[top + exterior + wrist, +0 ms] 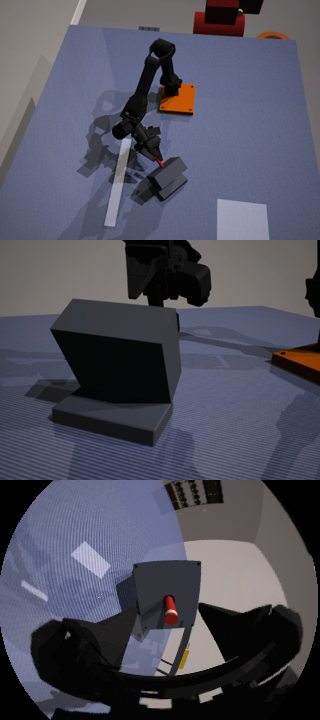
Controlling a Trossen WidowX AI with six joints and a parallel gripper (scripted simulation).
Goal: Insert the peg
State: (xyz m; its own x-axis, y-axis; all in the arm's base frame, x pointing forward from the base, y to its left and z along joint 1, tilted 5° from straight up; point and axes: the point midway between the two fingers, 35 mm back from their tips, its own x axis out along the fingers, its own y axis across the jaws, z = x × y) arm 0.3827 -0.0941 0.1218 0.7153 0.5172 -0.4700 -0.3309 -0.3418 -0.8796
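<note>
Now: gripper tip right at the red peg. Also, from my gripper tip: dark grey panel (4 cm ahead, 3 cm to the left, 2 cm below).
</note>
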